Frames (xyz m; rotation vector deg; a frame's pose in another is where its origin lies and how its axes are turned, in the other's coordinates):
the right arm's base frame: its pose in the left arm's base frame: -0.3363 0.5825 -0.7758 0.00 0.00 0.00
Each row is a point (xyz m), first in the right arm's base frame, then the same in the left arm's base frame.
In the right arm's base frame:
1: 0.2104 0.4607 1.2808
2: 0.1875 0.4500 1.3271
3: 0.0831 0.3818 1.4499
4: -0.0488 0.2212 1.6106
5: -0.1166 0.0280 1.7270
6: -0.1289 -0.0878 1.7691
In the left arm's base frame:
1: -0.1259 1.0432 0.5050
2: -0.1488 1.0325 0.5513
3: -0.2532 0.9643 0.6741
4: -0.3851 0.8037 0.8348
5: -0.4529 0.6105 0.9512
6: -0.4652 0.4947 0.9933

